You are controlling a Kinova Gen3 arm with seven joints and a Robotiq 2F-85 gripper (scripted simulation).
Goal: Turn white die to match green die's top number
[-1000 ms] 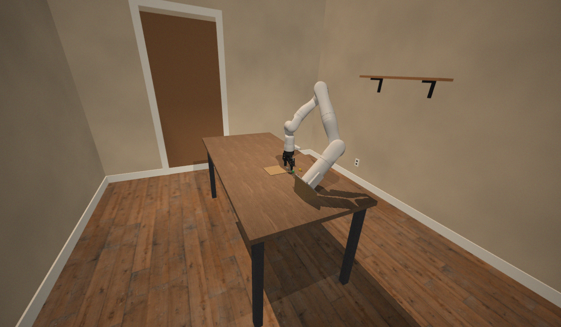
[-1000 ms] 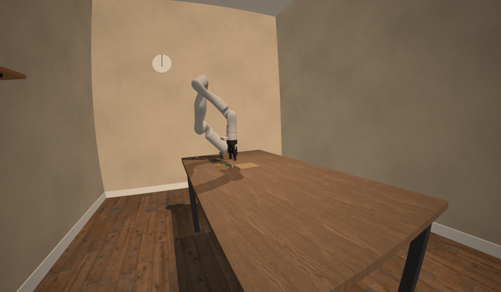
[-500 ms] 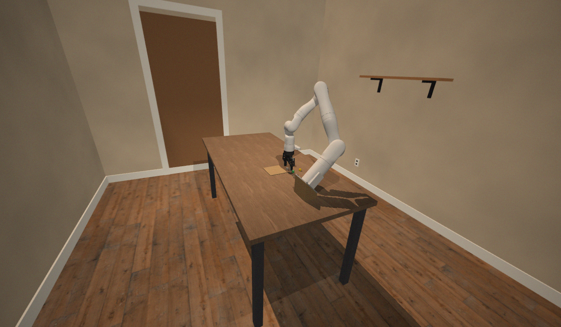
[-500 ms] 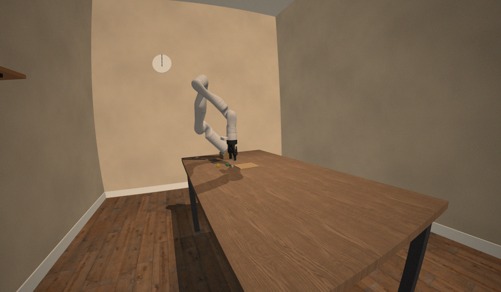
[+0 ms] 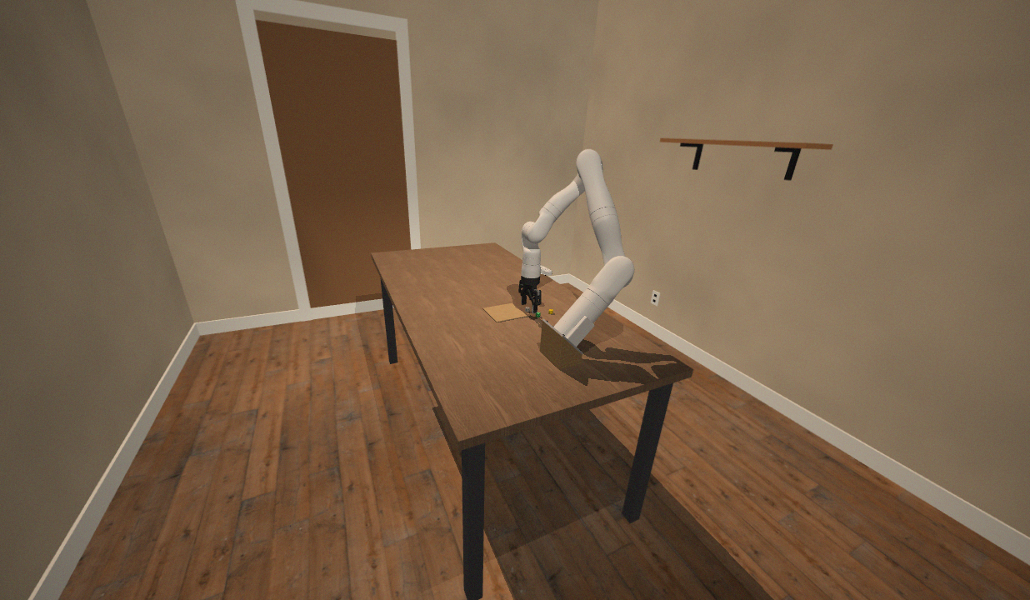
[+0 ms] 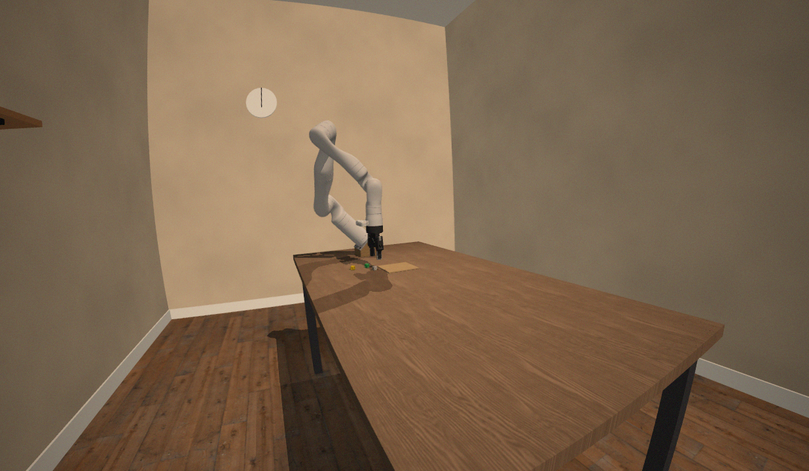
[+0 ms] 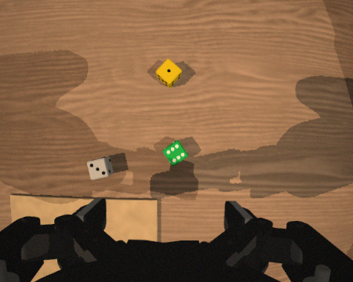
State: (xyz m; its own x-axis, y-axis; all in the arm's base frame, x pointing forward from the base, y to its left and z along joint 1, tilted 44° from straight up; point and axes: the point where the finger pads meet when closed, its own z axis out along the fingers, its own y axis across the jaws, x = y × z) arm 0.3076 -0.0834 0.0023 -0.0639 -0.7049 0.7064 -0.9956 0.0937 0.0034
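My gripper is now 10 mm past the green die, 40 mm to the left of it and 40 mm above it. The rest, counted from my hand: tan mat: 80 mm ahead, 70 mm to the left, 40 mm below; white die: 60 mm ahead, 30 mm to the right, 40 mm below; yellow die: 10 mm behind, 110 mm to the right, 40 mm below.
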